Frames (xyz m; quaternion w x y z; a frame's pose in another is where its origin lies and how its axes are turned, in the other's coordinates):
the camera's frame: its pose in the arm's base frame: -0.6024 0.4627 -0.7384 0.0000 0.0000 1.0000 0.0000
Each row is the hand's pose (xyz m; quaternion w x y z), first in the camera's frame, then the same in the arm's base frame.
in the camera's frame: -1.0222 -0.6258 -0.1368 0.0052 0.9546 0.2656 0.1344
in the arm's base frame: 0.4198 -0.1631 -0.6016 0.2656 -0.1344 -0.0052 0.9547
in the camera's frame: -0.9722 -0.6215 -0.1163 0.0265 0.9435 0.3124 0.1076
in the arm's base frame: 0.3698 -0.1588 -0.6221 0.3124 -0.1076 -0.0265 0.9435
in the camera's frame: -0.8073 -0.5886 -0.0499 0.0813 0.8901 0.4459 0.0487
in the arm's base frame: 0.2049 -0.1259 -0.6885 0.4459 -0.0487 -0.0813 0.8901
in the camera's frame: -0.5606 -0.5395 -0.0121 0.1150 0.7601 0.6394 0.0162
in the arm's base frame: -0.0418 -0.0768 -0.7263 0.6394 -0.0162 -0.1150 0.7601
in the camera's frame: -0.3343 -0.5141 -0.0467 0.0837 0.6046 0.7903 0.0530
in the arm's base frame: -0.2681 -0.0514 -0.6917 0.7903 -0.0530 -0.0837 0.6046
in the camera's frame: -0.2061 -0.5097 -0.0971 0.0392 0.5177 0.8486 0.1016
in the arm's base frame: -0.3963 -0.0470 -0.6413 0.8486 -0.1016 -0.0392 0.5177
